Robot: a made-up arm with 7 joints.
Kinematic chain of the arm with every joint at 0, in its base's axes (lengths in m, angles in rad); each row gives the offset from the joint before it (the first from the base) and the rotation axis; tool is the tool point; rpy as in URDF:
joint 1: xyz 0 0 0.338 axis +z
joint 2: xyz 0 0 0 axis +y
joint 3: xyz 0 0 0.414 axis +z
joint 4: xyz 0.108 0 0 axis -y
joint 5: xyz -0.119 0 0.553 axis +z
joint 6: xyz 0 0 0 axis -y
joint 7: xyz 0.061 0 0 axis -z
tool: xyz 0 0 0 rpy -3.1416 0 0
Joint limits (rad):
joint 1: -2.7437..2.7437
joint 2: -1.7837..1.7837
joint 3: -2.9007..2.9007
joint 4: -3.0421..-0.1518
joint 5: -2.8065..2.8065
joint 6: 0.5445..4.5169
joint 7: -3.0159..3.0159
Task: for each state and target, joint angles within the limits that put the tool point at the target. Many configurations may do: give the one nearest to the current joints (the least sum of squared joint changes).
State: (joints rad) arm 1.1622 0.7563 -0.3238 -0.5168 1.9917 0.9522 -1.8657
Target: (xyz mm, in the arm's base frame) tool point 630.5 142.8 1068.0
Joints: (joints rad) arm 0.8052 0.0486 -0.6796 -1.1981 1.9118 0.8013 -1.8657
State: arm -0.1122 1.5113 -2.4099 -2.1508 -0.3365 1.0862 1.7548
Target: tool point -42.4 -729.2 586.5
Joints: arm -0.4811 1.5893 -1.9242 -1.9209 -0.3255 1.1580 1.7548
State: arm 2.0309 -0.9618 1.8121 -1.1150 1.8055 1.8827 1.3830
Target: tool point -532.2 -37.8 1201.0
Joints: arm 1.5597 -0.2022 1.3630 -0.9703 1.7895 1.8789 1.3830
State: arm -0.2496 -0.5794 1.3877 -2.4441 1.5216 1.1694 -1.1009
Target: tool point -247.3 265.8 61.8
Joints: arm 0.2234 -0.6634 2.2908 -2.7599 1.5136 1.0781 -1.1009
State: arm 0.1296 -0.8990 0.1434 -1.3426 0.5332 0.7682 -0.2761
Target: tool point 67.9 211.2 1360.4
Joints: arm 0.1626 -0.2190 0.5362 -0.6240 0.5833 1.3986 -0.2761
